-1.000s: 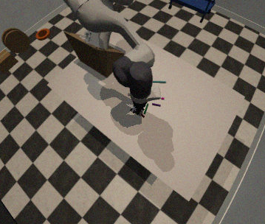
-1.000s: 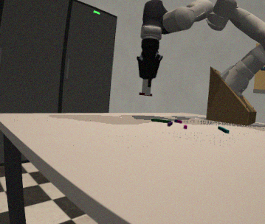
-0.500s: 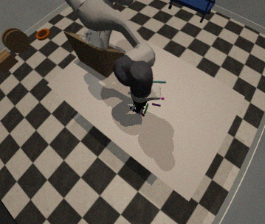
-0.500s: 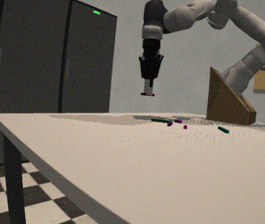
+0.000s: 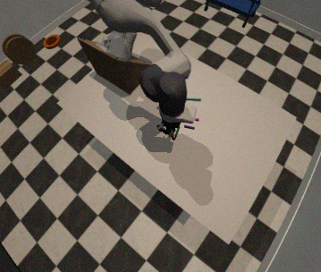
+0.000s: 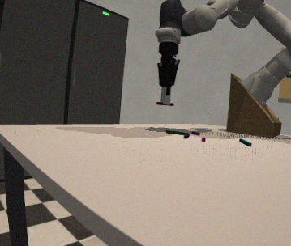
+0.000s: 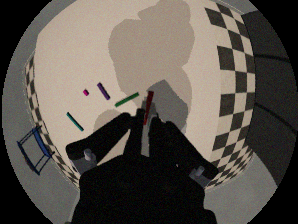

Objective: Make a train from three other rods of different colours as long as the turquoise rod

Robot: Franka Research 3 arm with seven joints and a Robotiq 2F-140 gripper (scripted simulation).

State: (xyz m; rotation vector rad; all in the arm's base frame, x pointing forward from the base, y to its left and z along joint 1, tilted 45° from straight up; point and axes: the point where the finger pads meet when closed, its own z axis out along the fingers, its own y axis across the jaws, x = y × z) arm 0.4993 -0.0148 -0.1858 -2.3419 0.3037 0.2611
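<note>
Now: hand 8 cm past the blue rod, 8 cm to the right of it and 13 cm above it. From my hand the other things lie so: purple rod: 3 cm ahead, 13 cm to the left, 13 cm below; then red rod: 3 cm below; then green rod: 6 cm to the left, 13 cm below.
</note>
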